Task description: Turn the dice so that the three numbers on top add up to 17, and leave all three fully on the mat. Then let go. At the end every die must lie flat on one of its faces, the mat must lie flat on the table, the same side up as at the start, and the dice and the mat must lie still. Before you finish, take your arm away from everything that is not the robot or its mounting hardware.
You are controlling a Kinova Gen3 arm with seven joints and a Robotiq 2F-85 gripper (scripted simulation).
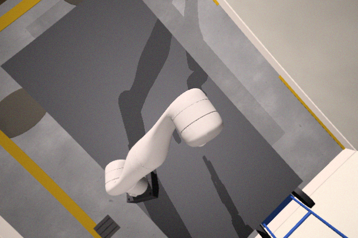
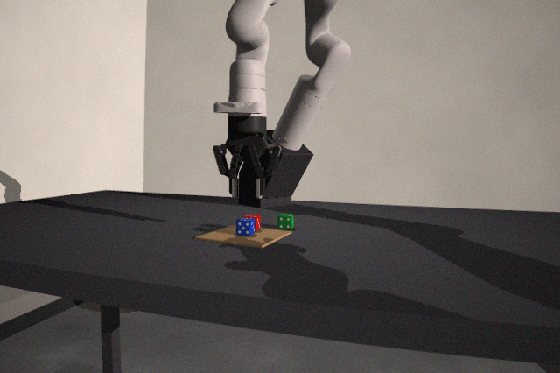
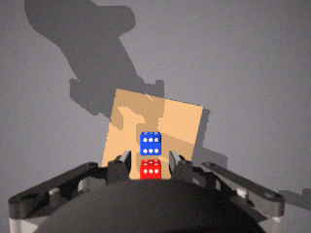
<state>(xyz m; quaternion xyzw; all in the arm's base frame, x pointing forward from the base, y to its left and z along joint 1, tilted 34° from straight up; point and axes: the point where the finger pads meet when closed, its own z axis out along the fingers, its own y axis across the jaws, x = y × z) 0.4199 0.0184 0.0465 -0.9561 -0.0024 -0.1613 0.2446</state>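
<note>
The green die is 10 cm behind my hand, 5 cm to the left of it and 8 cm below it. Round my hand: red die: 4 cm behind, 7 cm below; tan mat: 1 cm ahead, 9 cm below; blue die: 1 cm ahead, 7 cm below.
</note>
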